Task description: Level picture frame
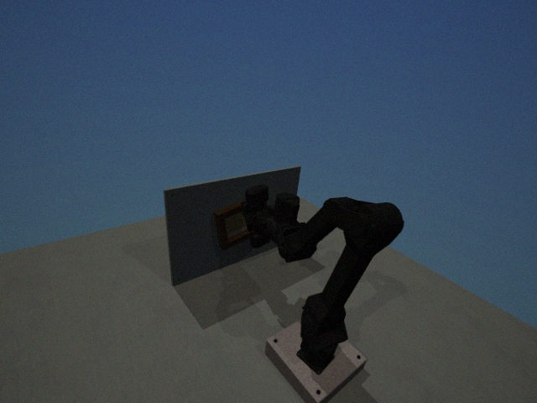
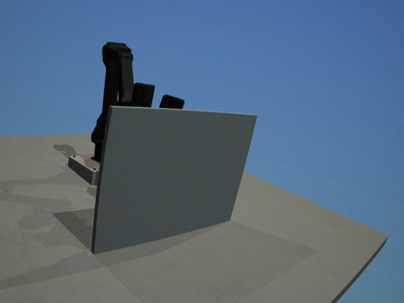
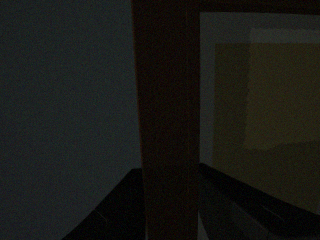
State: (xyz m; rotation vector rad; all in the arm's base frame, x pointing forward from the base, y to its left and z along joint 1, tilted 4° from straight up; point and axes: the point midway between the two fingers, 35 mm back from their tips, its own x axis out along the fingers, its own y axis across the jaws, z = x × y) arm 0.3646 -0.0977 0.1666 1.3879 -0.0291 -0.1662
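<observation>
The picture frame lies 10 mm ahead of my gripper tip, 10 mm to the right of it and 50 mm below it. From my gripper tip the other things lie so: grey wall panel 20 mm ahead, 20 mm to the right, 70 mm below.
</observation>
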